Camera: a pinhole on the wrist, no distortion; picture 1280 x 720 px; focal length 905.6 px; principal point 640.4 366.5 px. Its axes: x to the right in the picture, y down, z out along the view. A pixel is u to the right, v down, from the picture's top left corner.
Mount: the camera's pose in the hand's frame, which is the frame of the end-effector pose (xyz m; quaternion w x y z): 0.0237 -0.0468 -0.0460 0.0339 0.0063 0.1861 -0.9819
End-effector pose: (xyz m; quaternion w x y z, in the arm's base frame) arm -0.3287 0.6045 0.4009 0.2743 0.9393 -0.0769 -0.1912
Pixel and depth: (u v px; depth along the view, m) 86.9 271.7 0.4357
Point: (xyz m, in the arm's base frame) -0.2145 0.4701 -0.0670
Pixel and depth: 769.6 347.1 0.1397
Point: -0.3555 0.6433 0.2815
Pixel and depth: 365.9 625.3 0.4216
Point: -0.2933 0.6715 -0.0529
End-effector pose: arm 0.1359 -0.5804 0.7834 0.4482 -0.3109 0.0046 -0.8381
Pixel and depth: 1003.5 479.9 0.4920
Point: 0.1841 -0.1715 1.0913
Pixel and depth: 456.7 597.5 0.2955
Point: 0.0411 -0.4601 1.0563
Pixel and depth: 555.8 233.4 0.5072
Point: 0.2280 -0.4112 1.2299
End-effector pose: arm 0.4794 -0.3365 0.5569 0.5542 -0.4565 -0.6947 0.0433
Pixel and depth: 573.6 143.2 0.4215
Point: 0.1091 -0.1918 0.5027
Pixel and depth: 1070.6 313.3 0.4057
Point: 0.0938 -0.4105 0.4095
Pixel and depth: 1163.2 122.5 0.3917
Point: 0.1259 -0.3843 0.3303
